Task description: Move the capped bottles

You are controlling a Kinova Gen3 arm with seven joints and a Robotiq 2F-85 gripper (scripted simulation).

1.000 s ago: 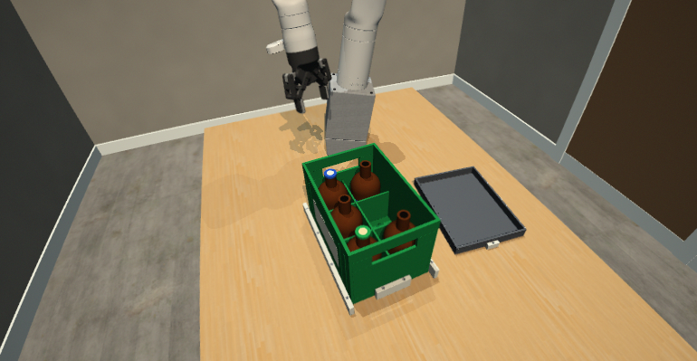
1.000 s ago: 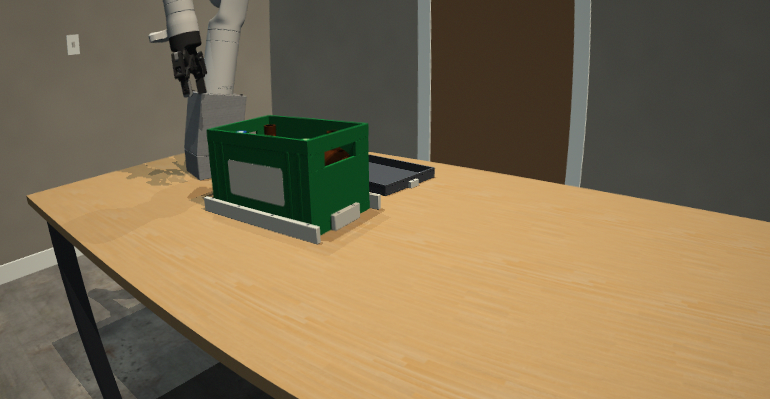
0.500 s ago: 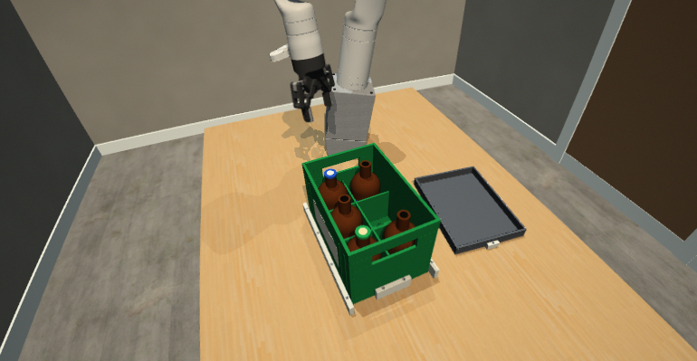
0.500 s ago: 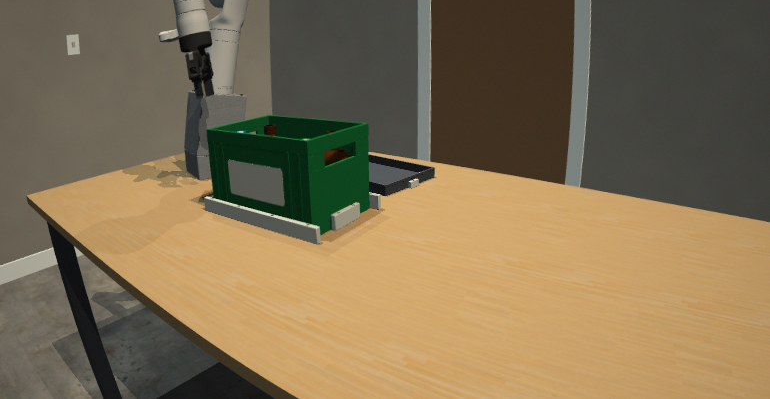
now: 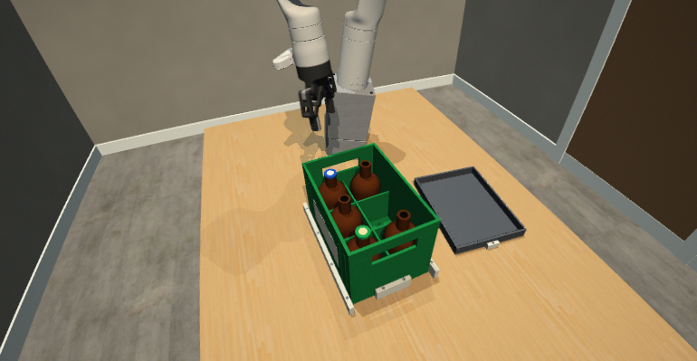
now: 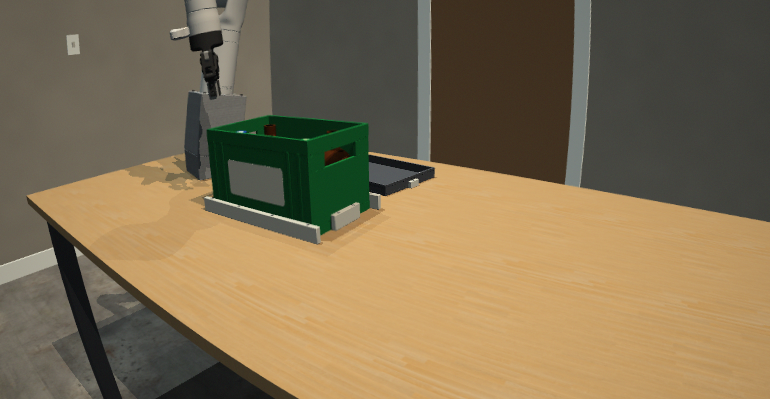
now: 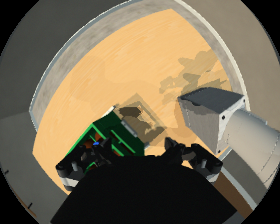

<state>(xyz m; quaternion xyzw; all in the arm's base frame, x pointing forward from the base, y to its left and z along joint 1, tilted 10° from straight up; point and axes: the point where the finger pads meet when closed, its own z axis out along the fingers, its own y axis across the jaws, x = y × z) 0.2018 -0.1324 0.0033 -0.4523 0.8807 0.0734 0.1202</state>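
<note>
The green crate is 20 cm ahead of my hand, 3 cm to the left of it and 15 cm below it. From my hand the other things lie so: dark tray 18 cm ahead, 32 cm to the left, 22 cm below.
</note>
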